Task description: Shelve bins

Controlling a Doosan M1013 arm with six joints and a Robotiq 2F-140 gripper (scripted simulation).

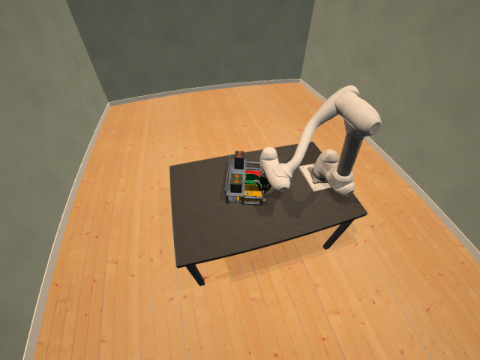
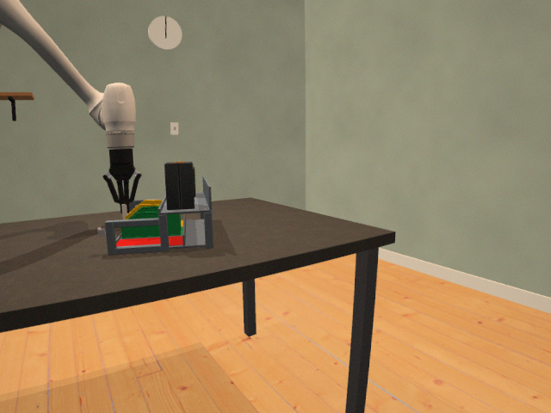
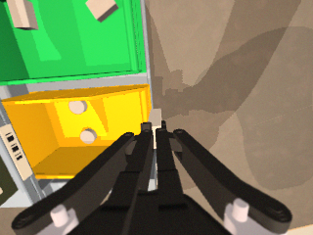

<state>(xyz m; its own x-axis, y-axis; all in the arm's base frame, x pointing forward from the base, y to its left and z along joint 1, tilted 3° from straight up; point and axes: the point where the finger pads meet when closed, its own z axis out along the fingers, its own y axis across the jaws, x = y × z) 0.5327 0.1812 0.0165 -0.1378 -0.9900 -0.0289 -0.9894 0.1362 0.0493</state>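
Right now my hand is 9 cm short of the yellow bin and 1 cm to the left of it. Round my hand: green bin (8 cm ahead, 13 cm to the right, 1 cm below).
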